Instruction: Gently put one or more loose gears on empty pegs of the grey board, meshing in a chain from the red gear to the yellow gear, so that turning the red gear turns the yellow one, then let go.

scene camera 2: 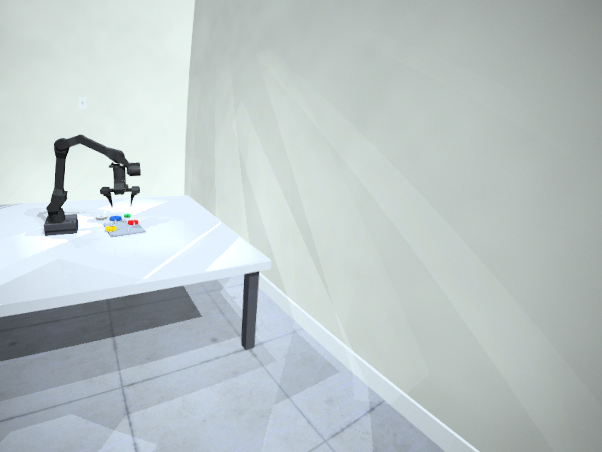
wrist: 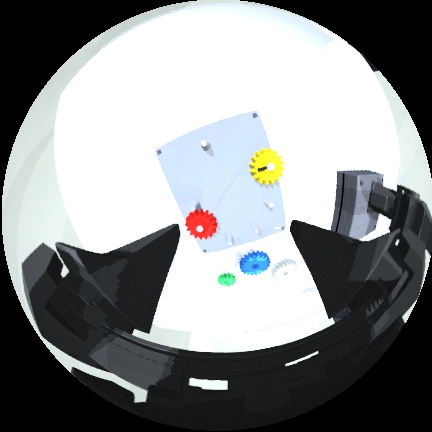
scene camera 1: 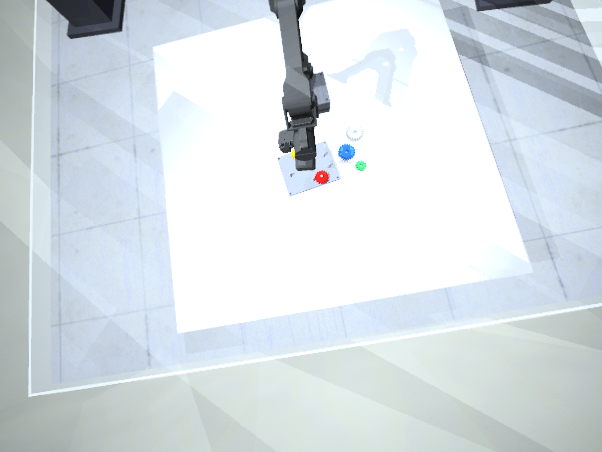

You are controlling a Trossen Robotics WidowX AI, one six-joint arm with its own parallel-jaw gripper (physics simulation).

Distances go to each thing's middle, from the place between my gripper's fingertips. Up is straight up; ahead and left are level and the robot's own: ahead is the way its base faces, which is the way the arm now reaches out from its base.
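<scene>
Yellow gear (wrist: 262, 158): from my hand, 40 mm to the right, 60 mm behind, 100 mm below. My hand: 110 mm above the grey board (scene camera 1: 300, 181).
</scene>
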